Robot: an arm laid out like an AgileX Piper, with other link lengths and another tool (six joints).
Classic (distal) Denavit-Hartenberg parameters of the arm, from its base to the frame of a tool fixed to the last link. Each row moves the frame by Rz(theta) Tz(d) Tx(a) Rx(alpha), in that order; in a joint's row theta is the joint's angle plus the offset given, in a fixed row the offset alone. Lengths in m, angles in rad.
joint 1: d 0.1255; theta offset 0; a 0; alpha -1.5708
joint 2: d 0; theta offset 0.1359; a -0.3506; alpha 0
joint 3: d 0; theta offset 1.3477; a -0.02; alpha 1.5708
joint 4: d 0.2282; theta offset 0; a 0; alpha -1.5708
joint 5: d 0; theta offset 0; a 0; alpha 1.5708
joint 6: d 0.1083; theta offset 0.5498; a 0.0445; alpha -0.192
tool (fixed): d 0.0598; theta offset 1.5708; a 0; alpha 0
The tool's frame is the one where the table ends.
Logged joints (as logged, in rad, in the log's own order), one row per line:
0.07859, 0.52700, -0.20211, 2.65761, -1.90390, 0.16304
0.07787, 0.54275, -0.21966, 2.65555, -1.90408, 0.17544
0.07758, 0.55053, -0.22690, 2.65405, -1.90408, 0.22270
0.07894, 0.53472, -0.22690, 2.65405, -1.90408, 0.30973
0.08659, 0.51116, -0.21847, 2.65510, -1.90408, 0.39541
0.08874, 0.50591, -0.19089, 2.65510, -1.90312, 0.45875
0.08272, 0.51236, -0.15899, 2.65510, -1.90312, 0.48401
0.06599, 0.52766, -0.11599, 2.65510, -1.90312, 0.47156
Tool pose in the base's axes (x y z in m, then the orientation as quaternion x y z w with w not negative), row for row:
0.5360, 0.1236, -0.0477, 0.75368, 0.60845, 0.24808, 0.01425
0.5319, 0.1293, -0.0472, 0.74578, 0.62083, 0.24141, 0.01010
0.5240, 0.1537, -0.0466, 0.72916, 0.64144, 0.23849, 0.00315
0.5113, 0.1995, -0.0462, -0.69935, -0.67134, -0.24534, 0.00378
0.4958, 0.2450, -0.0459, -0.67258, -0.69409, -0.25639, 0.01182
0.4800, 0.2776, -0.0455, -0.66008, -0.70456, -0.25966, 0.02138
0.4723, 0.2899, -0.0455, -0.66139, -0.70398, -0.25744, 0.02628
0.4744, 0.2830, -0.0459, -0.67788, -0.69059, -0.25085, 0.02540
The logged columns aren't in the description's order. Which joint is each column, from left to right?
Columns, left to right: joint 4, joint 5, joint 6, joint 2, joint 3, joint 1.
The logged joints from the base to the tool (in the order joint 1, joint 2, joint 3, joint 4, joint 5, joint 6), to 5 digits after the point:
0.16304, 2.65761, -1.90390, 0.07859, 0.52700, -0.20211
0.17544, 2.65555, -1.90408, 0.07787, 0.54275, -0.21966
0.22270, 2.65405, -1.90408, 0.07758, 0.55053, -0.22690
0.30973, 2.65405, -1.90408, 0.07894, 0.53472, -0.22690
0.39541, 2.65510, -1.90408, 0.08659, 0.51116, -0.21847
0.45875, 2.65510, -1.90312, 0.08874, 0.50591, -0.19089
0.48401, 2.65510, -1.90312, 0.08272, 0.51236, -0.15899
0.47156, 2.65510, -1.90312, 0.06599, 0.52766, -0.11599

